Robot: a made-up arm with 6 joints.
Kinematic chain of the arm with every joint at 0, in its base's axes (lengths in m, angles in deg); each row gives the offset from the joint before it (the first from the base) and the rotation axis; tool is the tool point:
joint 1: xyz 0 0 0.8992 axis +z
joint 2: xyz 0.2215 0 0 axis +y
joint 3: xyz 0 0 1.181 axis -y
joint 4: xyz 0 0 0.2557 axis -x
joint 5: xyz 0.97 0 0 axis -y
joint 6: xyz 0.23 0 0 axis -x
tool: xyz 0 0 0
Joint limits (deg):
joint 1: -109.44..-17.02
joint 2: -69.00..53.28
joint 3: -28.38..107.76
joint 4: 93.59..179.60
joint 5: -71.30..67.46
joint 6: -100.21..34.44
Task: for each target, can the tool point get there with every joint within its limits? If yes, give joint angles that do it. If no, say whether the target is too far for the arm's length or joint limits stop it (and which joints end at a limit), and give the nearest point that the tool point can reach.
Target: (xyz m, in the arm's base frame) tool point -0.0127 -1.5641 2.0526
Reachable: yes | joints -86.66 6.40 -8.45 108.25 -28.36 15.59
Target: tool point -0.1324 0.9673 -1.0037
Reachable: no: joint limits stop it (at a limit: joint 2, joint 3, joint 4, joint 5) | nearest point -0.2644 1.9319 0.9086 | short by 2.146 m
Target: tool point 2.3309 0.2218 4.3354
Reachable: no: too far | nearest point 1.3631 -0.3094 2.9734 | short by 1.753 m
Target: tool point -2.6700 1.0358 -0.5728
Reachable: no: too far | nearest point -1.8467 0.7164 0.9239 | short by 1.738 m
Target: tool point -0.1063 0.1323 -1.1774
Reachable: no: joint limits stop it (at a limit: joint 1, joint 2, joint 3, joint 4) | nearest point -0.4679 -1.3293 0.5106 | short by 2.262 m
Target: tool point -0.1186 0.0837 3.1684
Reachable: yes | joints -40.36 -27.33 39.41 168.54 -16.58 -53.46
